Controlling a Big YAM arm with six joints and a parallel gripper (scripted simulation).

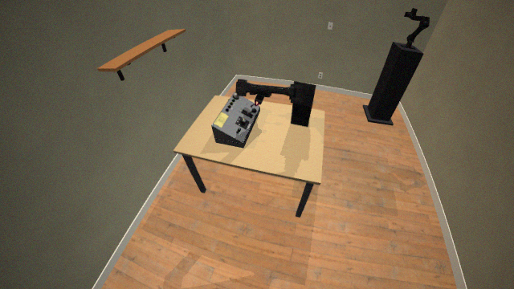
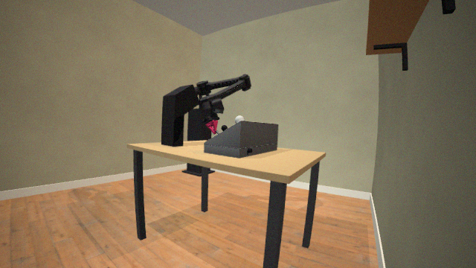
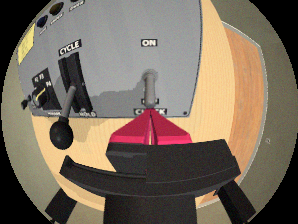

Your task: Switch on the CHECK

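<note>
Now: the lever 12 cm to the left of my hand, 2 cm ahead of it and 1 cm above it. The rest, counted from my hand: grey console: 17 cm to the left, 8 cm ahead, 3 cm below; rotary selector: 23 cm to the left, 6 cm ahead.
</note>
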